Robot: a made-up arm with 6 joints.
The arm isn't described. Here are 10 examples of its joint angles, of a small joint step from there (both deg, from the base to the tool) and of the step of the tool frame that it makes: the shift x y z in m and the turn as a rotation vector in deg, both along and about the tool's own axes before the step.
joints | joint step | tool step
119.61 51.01 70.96 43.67 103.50 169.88 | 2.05 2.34 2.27 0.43 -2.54 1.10 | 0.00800 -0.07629 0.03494 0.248 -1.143 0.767
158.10 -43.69 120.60 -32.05 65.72 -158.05 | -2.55 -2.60 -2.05 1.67 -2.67 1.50 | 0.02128 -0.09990 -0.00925 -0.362 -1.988 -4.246
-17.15 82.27 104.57 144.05 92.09 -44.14 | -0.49 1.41 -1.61 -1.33 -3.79 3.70 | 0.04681 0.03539 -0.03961 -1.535 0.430 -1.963
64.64 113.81 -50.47 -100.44 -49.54 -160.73 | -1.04 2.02 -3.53 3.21 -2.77 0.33 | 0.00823 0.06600 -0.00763 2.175 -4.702 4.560
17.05 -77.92 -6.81 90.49 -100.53 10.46 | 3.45 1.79 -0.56 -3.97 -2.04 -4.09 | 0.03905 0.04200 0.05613 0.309 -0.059 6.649
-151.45 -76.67 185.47 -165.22 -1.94 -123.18 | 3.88 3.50 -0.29 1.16 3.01 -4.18 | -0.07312 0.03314 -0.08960 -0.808 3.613 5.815
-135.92 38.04 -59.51 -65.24 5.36 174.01 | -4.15 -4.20 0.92 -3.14 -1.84 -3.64 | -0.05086 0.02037 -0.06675 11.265 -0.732 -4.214
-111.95 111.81 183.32 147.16 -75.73 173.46 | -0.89 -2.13 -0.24 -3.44 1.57 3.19 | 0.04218 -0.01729 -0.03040 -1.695 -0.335 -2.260
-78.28 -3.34 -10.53 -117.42 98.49 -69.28 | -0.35 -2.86 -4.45 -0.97 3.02 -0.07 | 0.02856 0.05213 0.05267 -1.331 -2.174 3.530
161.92 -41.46 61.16 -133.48 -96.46 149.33 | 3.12 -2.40 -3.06 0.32 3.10 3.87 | -0.01060 -0.05229 0.04650 -4.077 2.231 -4.327
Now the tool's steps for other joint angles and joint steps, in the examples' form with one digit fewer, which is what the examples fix.
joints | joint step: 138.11 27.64 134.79 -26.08 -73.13 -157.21 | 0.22 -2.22 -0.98 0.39 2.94 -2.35
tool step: -0.0355 -0.0006 -0.0609 1.84 3.79 1.52
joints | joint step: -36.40 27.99 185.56 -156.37 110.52 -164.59 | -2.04 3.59 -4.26 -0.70 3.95 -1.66
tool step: 0.1074 0.0444 -0.0561 -2.69 10.61 0.67
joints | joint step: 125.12 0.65 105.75 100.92 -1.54 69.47 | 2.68 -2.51 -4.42 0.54 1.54 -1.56
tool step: 0.0170 -0.0008 -0.0190 3.59 -2.35 -0.44
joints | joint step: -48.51 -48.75 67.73 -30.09 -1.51 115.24 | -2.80 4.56 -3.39 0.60 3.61 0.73
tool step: 0.0458 0.2218 0.0278 -3.93 1.05 4.74
